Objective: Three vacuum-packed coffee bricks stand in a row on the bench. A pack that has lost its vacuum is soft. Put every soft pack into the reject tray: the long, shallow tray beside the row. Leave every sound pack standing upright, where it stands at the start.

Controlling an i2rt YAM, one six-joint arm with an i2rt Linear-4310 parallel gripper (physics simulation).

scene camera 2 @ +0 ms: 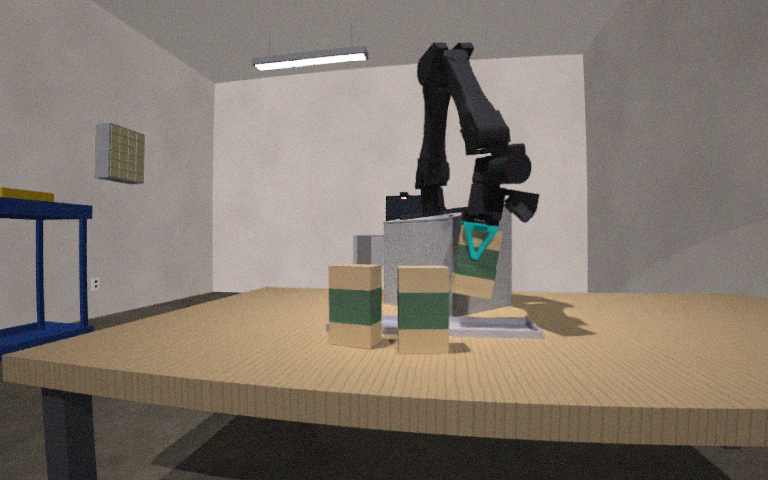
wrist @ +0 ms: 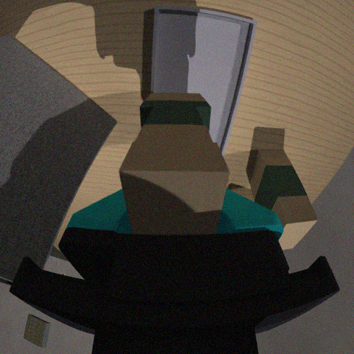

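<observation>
My gripper (scene camera 2: 476, 255) (wrist: 173, 178), with teal fingers, is shut on a tan coffee pack with a green band (scene camera 2: 475, 269) (wrist: 175, 147). The pack hangs tilted in the air, its lower end above the right part of the tray in the scene view. The long, shallow grey tray (scene camera 2: 498, 333) (wrist: 215, 60) lies behind the two other packs. The left pack (scene camera 2: 354, 306) and the middle pack (scene camera 2: 423, 310) stand upright on the bench, apart from each other. In the wrist view one standing pack (wrist: 285, 182) shows at the right, partly hidden by a teal finger.
A grey pedestal block (scene camera 2: 419, 260) (wrist: 50, 135) stands behind the tray and close to the held pack in the scene view. The bench top (scene camera 2: 226, 350) (wrist: 310, 90) has a front edge before the packs. A blue cart (scene camera 2: 83, 266) stands beyond the bench at the left.
</observation>
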